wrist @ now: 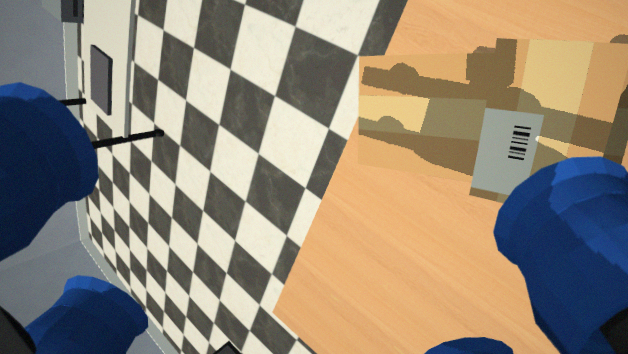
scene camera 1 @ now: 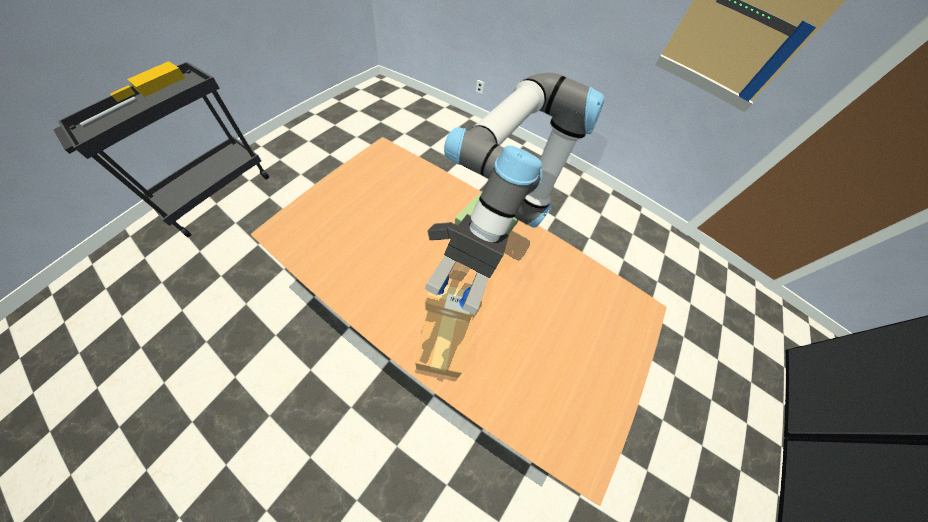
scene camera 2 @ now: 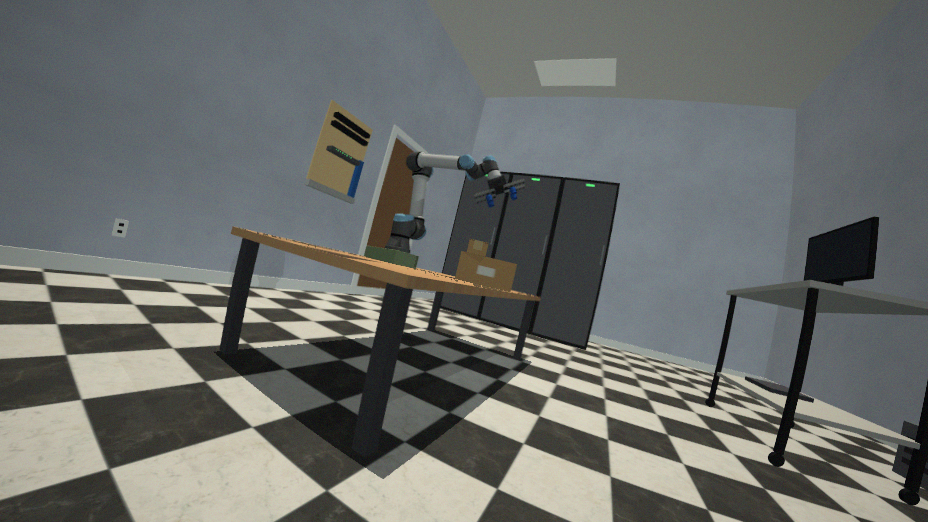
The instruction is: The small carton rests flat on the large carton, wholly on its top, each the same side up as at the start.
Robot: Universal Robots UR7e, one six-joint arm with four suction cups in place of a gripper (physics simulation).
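Frame: origin at the arm's base, x back, y right, z up, level; centimetres.
Where they show: hand, its tool point: [wrist: 283,279] [scene camera 1: 460,278] [scene camera 2: 502,199]; arm's base, origin of its link: [scene camera 2: 397,251].
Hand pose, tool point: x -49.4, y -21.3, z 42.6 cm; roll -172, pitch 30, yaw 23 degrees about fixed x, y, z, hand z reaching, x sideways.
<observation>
Things, the pixels of their top centre, and the offset from my tool point.
- small tan carton, centre of its top: [wrist: 542,130] [scene camera 1: 452,294] [scene camera 2: 479,242] dx +5.5, dy +5.1, dz -27.1 cm
- large carton, centre of its top: [wrist: 473,119] [scene camera 1: 448,321] [scene camera 2: 488,258] dx -0.1, dy +1.0, dz -34.5 cm
The small tan carton [scene camera 1: 454,299] [scene camera 2: 478,246] [wrist: 555,67], its barcode label facing up, looks flat on top of the large carton [scene camera 1: 443,350] [scene camera 2: 499,275] [wrist: 390,106], near the end closer to the arm's base. Whether its sides overhang cannot be told. The large carton lies on the table and has a white label on one side. My gripper [scene camera 1: 454,290] [scene camera 2: 501,196] is open and holds nothing. It hangs tilted, well above the small carton with a wide gap. A blue suction cup [wrist: 565,215] hides part of the cartons in the wrist view. Arm shadows cover both.
The cartons stand on the wooden table [scene camera 1: 551,363] [scene camera 2: 324,254] [wrist: 380,260]. The arm's base stands on a green block [scene camera 2: 391,255]. Dark cabinets [scene camera 2: 538,246] stand beyond the table. A black cart [scene camera 1: 207,86] and a desk with a monitor [scene camera 2: 843,249] stand away from the table.
</observation>
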